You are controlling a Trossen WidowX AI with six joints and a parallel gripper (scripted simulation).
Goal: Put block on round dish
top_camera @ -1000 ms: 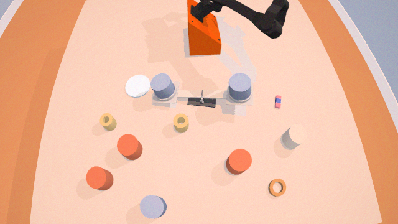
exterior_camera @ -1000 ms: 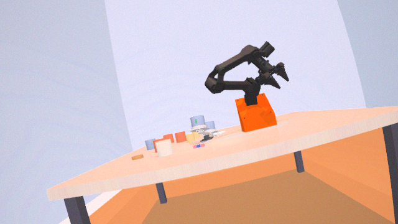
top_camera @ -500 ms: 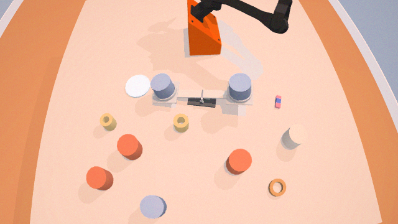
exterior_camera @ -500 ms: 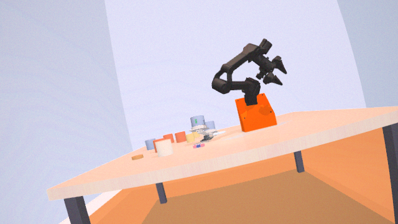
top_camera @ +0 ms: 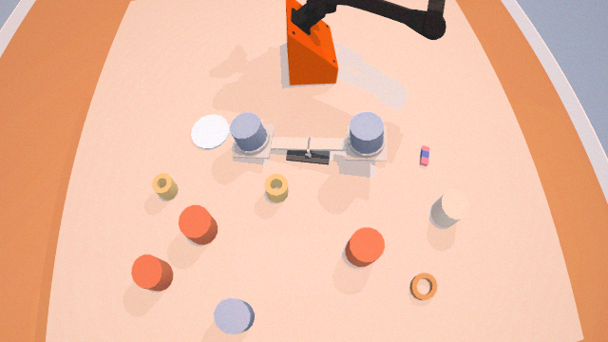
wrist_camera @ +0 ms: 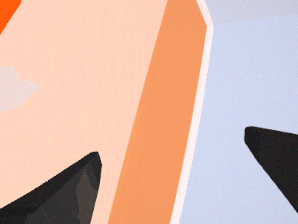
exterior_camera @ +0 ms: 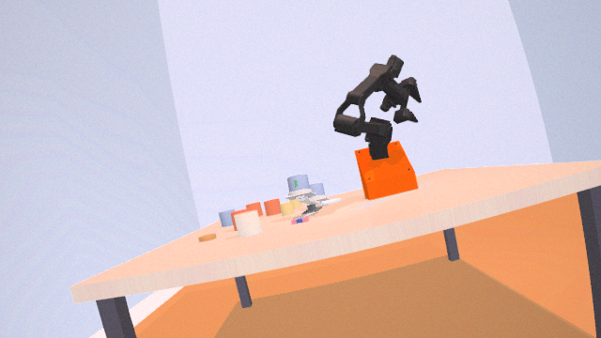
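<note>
My gripper tip is 460 mm short of the pale lilac block, 230 mm above it and 130 mm to the left of it. The rest, counted from my gripper tip: white round dish 420 mm ahead, 270 mm below, 240 mm to the right; then balance 470 mm ahead, 230 mm below; then grey-blue cup 490 mm ahead, 160 mm below, 140 mm to the left.
</note>
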